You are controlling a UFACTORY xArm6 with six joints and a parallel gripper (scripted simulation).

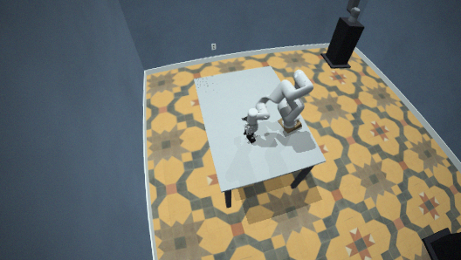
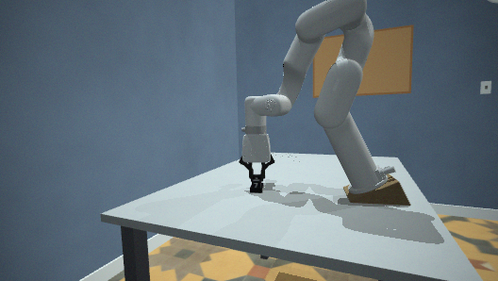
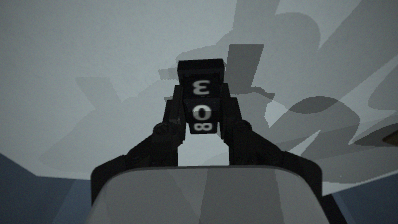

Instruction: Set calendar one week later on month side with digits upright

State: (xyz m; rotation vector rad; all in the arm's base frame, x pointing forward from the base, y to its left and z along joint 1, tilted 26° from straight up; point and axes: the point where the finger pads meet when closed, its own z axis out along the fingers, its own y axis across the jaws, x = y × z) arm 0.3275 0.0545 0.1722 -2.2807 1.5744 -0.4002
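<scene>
Right now the black calendar tray is 10 mm behind my hand, 10 mm to the left of it and 40 mm below it.
</scene>
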